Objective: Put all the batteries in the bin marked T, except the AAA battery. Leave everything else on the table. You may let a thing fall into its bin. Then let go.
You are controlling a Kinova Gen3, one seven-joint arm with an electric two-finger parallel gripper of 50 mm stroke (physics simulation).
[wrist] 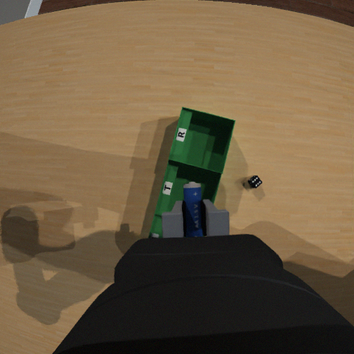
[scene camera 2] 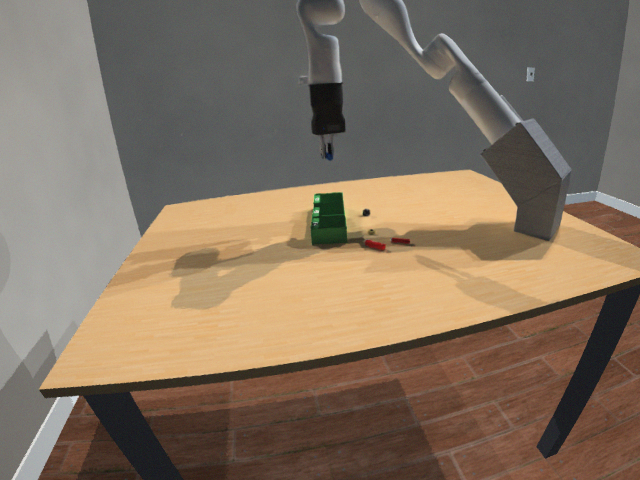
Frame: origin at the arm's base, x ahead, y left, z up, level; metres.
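Seen in the pictures: gripper, fingertip midpoint: (scene camera 2: 327,157); arm's base, origin of the base link: (scene camera 2: 507,135).
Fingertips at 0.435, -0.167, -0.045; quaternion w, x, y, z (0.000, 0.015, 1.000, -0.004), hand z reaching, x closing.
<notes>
Offsets run from my fingertips to a thing's top centre, as dx, dy, dz. "pt": to the spot under its first point. Level surfaces: height alone.
My gripper (scene camera 2: 326,150) (wrist: 192,212) is shut on a blue battery {+0.000, -0.001, +0.011} (scene camera 2: 329,156) (wrist: 193,196) and holds it high above the green bin block. In the wrist view the battery's pale end overlaps the middle compartment, the bin marked T (scene camera 2: 316,211) (wrist: 167,188). The lower part of that compartment is hidden behind the fingers. In the scene view a larger red battery {-0.040, +0.177, -0.166} (scene camera 2: 375,245) lies on the table to the right of the block's near end. A smaller, thinner red battery {-0.105, +0.181, -0.170} (scene camera 2: 400,240), the AAA by its size, lies to its right.
The bin marked R (wrist: 181,134) adjoins T at the far end. The block's near compartment {pt +0.047, +0.112, -0.162} (scene camera 2: 328,236) is mostly hidden in the wrist view. A black die {-0.110, -0.015, -0.165} (scene camera 2: 366,212) (wrist: 255,181) and a small brassy nut {-0.068, +0.104, -0.172} (scene camera 2: 371,231) lie right of the block on the table {dz -0.181} (scene camera 2: 289,315) (wrist: 100,70).
</notes>
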